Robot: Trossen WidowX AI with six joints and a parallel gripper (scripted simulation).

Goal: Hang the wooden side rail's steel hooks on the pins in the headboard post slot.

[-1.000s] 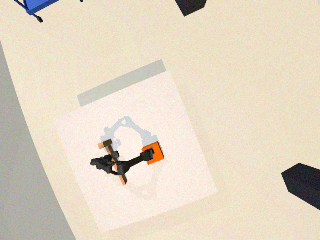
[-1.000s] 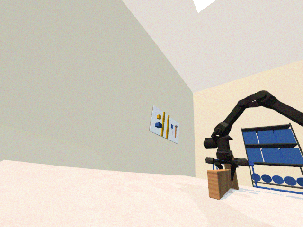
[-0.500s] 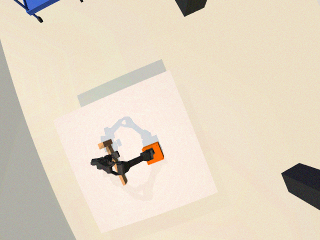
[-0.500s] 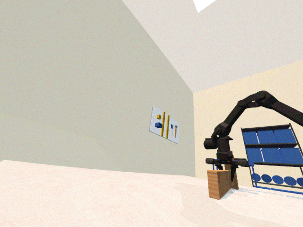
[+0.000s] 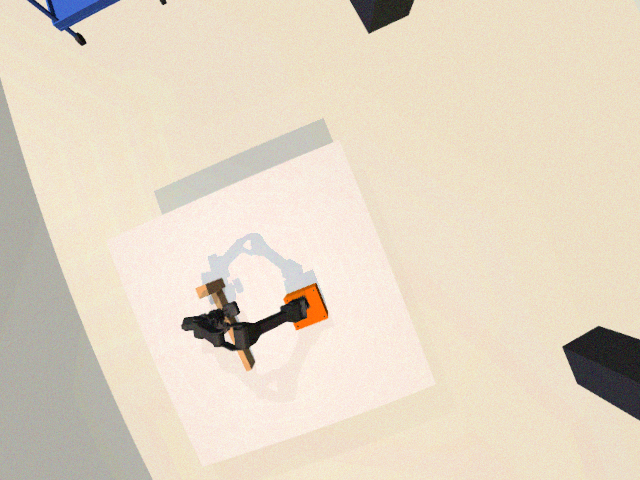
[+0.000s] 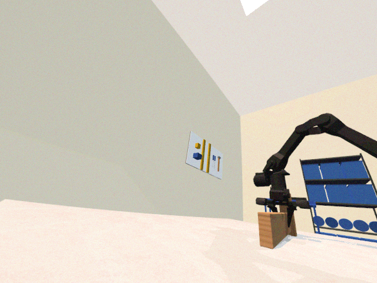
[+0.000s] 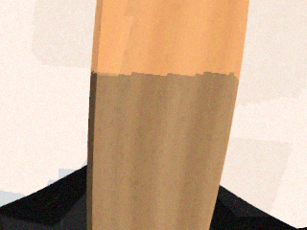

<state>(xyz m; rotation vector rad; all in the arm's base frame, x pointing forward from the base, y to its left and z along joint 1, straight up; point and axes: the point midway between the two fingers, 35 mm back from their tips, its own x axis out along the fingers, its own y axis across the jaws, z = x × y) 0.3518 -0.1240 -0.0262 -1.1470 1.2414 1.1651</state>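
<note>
The wooden headboard post lies 120 mm to the right of my gripper tip, 50 mm above it and 10 mm behind it.
</note>
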